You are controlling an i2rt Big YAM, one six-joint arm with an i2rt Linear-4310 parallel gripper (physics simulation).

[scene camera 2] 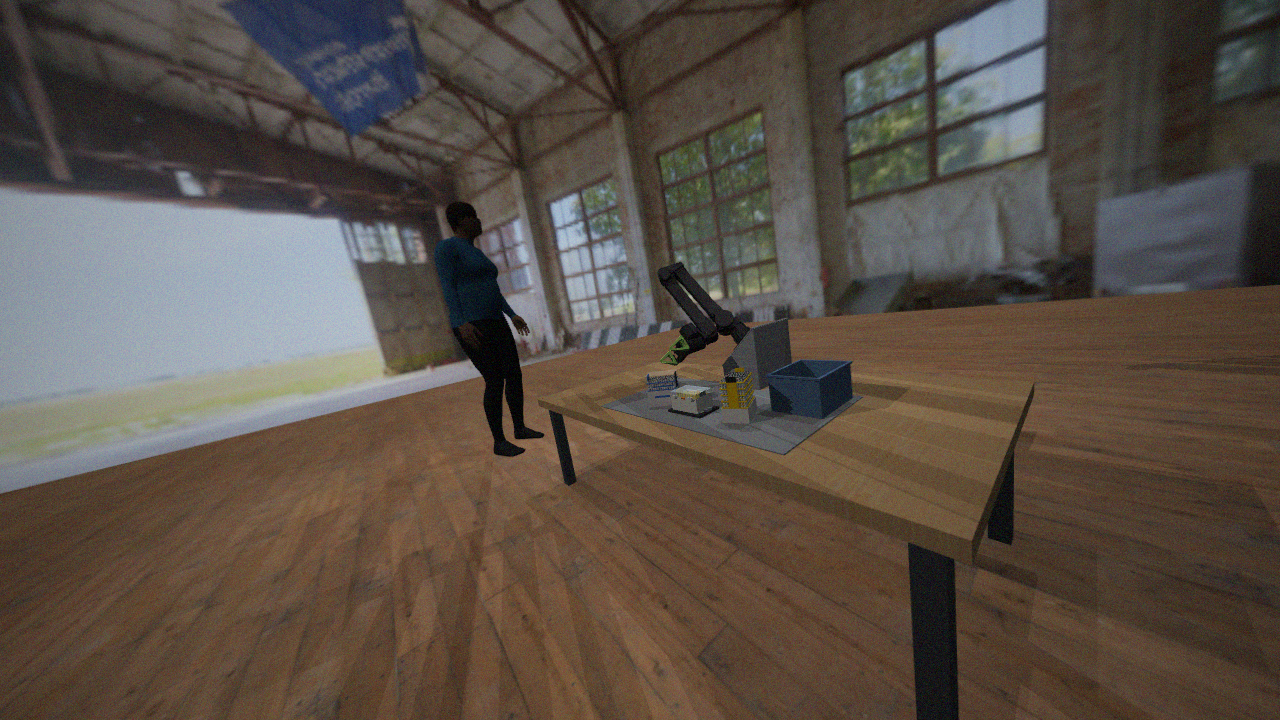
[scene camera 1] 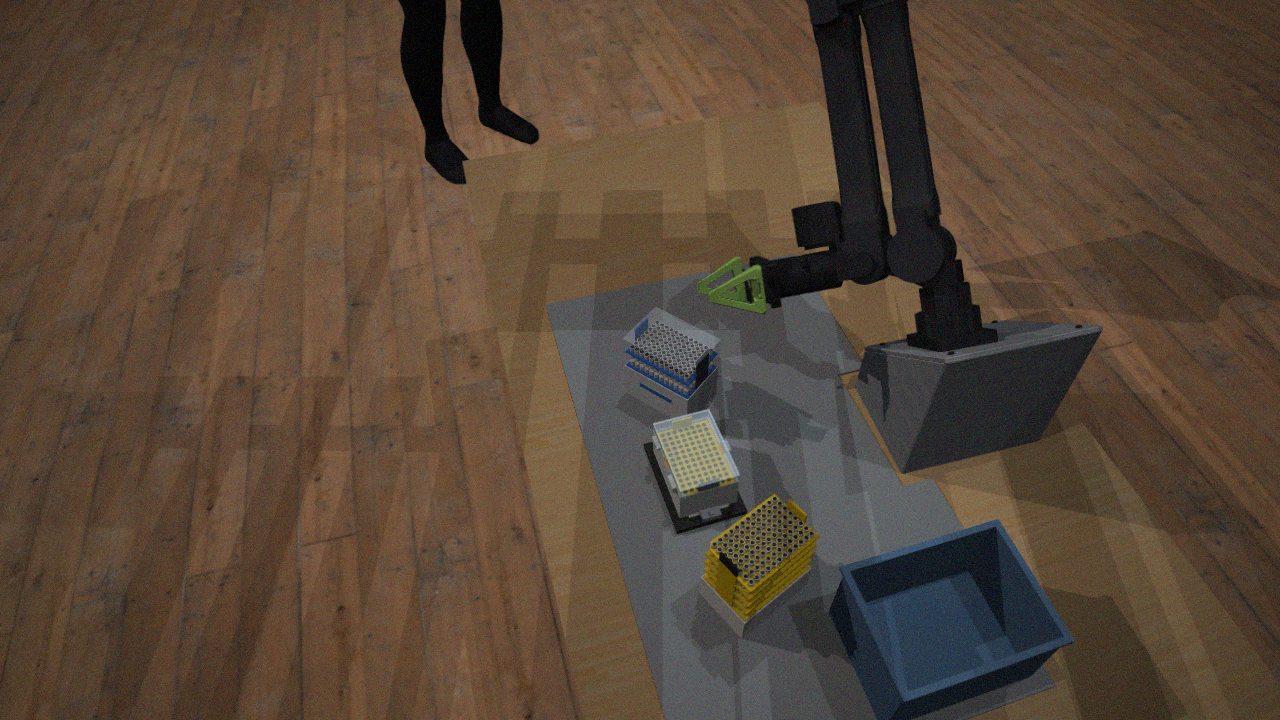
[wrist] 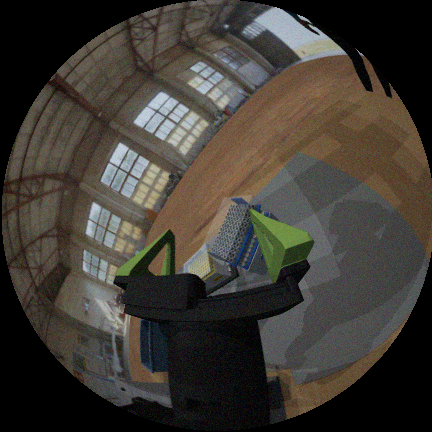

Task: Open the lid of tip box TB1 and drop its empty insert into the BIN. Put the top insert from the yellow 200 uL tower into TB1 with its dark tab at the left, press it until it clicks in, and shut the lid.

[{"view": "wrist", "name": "gripper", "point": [208,223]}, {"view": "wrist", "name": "blue bin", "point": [152,335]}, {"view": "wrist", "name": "tip box TB1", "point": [215,275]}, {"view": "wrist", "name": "grey mat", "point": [363,250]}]
